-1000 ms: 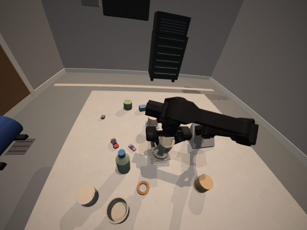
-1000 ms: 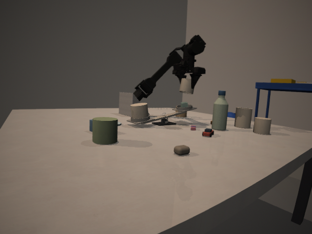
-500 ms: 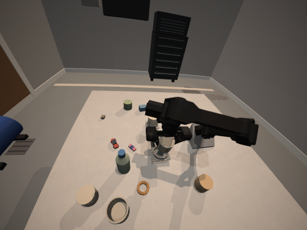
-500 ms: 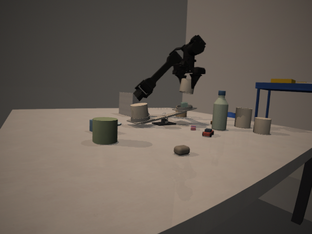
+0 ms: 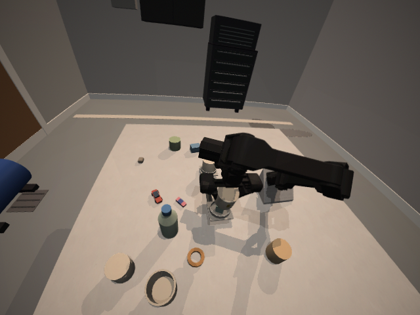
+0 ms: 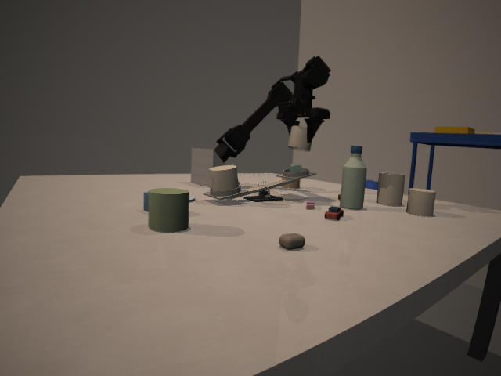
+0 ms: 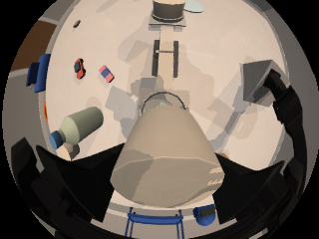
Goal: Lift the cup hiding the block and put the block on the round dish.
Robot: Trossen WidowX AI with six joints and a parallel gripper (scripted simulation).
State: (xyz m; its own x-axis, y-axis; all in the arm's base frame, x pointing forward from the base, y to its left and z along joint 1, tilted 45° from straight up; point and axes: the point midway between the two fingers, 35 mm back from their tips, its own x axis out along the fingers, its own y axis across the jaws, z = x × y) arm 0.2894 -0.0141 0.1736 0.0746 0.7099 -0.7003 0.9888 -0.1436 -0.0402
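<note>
Now: the balance 140 mm to the right of my gripper tip, 130 mm below it and 10 mm behind it. Round my gripper tip: bottle (200 mm ahead, 60 mm below, 10 mm to the left); then beige cup (20 mm to the left, 10 mm above); then toy car (250 mm ahead, 160 mm below, 150 mm to the right).
</note>
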